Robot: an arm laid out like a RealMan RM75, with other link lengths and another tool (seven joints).
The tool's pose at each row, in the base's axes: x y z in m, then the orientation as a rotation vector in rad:
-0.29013, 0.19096, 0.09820, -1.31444, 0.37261, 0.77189
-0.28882, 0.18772, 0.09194, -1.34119, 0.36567, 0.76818
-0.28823, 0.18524, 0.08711, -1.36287, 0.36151, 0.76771
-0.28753, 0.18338, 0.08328, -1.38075, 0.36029, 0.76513
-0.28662, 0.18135, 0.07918, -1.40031, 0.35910, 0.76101
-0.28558, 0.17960, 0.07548, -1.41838, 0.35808, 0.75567
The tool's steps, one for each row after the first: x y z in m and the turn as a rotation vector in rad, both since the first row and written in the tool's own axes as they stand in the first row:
0.00403, 0.00342, -0.00484, -0.02443, 0.00756, -0.00666
0.00685, 0.00635, -0.00849, -0.04465, 0.01341, -0.00929
0.00928, 0.00852, -0.01131, -0.06015, 0.02075, -0.01173
0.01199, 0.01073, -0.01441, -0.07671, 0.02950, -0.01519
0.01460, 0.01258, -0.01716, -0.09156, 0.03837, -0.01938

